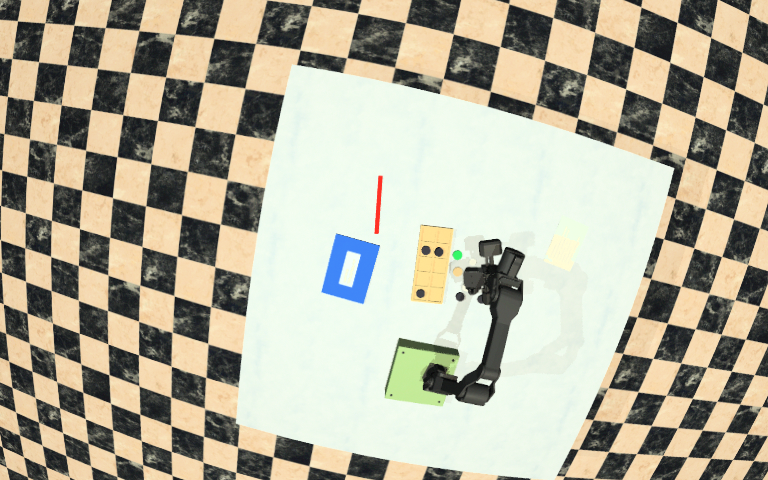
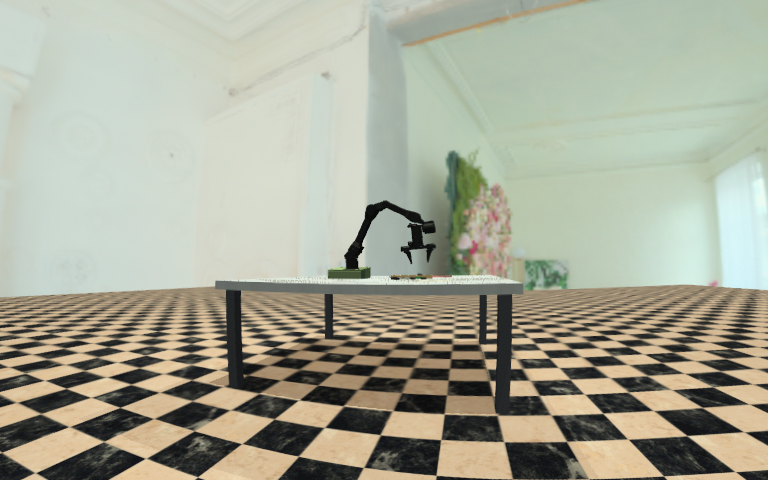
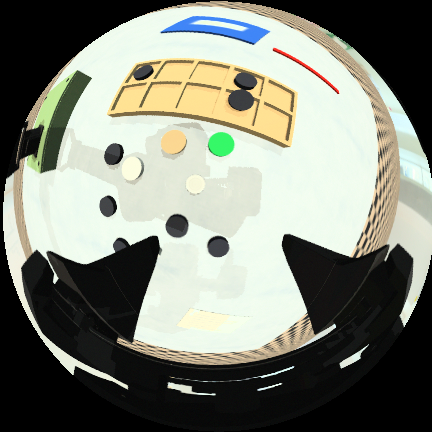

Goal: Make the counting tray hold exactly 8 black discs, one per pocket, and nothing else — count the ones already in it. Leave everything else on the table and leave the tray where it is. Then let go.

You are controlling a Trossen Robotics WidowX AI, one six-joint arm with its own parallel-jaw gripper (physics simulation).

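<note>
The tan counting tray (image 1: 437, 279) (image 3: 155, 97) has two rows of five pockets. It holds 3 black discs: one (image 1: 420, 293) (image 3: 143, 72) in an end pocket, and two (image 1: 425, 250) (image 3: 245, 81), (image 1: 438, 251) (image 3: 241, 100) side by side near the other end. Several black discs lie loose beyond the tray, including a disc (image 1: 459, 296) (image 3: 114, 153), a second (image 3: 108, 206), a third (image 3: 177, 226) and a fourth (image 3: 218, 246). Another disc (image 3: 119, 244) is partly hidden by the left finger. My gripper (image 2: 419, 262) (image 3: 221, 241) is open and empty, above the table by the loose discs.
A green disc (image 1: 457, 254) (image 3: 221, 144), an orange disc (image 1: 457, 271) (image 3: 173, 142) and two whitish discs (image 3: 132, 168), (image 3: 195, 184) lie beside the tray. A blue frame (image 1: 334, 266) (image 3: 182, 25), red bar (image 1: 378, 203) and pale card (image 1: 566, 244) (image 3: 205, 320) lie farther out.
</note>
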